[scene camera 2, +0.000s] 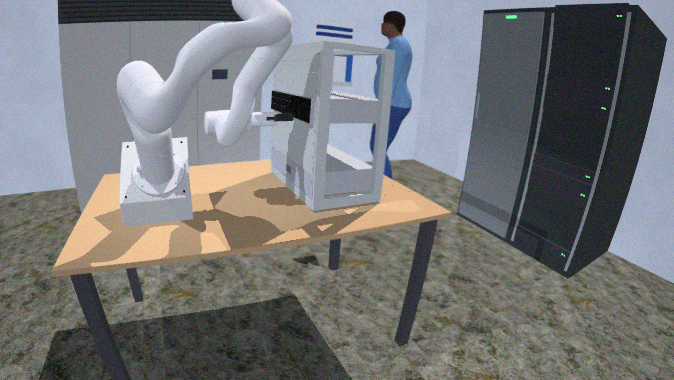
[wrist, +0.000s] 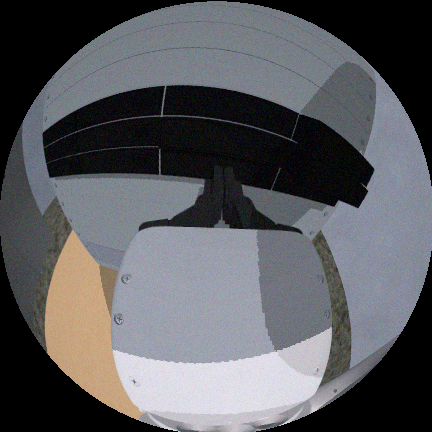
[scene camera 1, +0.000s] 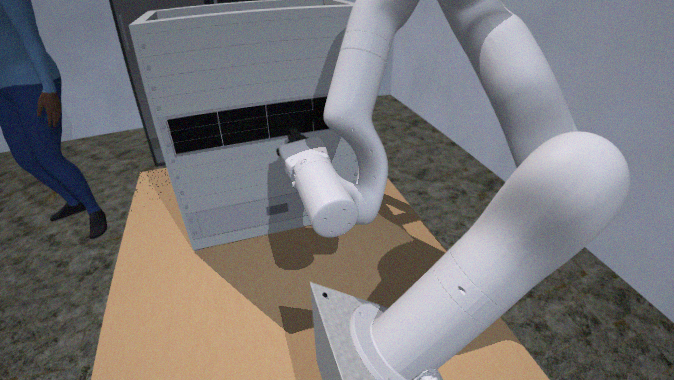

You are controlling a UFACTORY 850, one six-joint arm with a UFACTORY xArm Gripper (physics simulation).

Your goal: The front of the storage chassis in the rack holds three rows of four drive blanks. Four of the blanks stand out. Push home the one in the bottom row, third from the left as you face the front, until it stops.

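The rack holds a chassis front with three rows of black drive blanks. The bottom-row blank third from the left is partly covered by my fingers. My gripper is shut and empty, pointing at the front. In the wrist view its tips overlap this blank, right of its middle; whether they touch it cannot be told. Black blanks at the right end stand out past the rack's edge in the wrist view. How far the third bottom blank stands out is too dark to tell.
The rack stands on a wooden table. The arm's base stands in front of it. A person stands behind the rack. Dark cabinets stand farther back.
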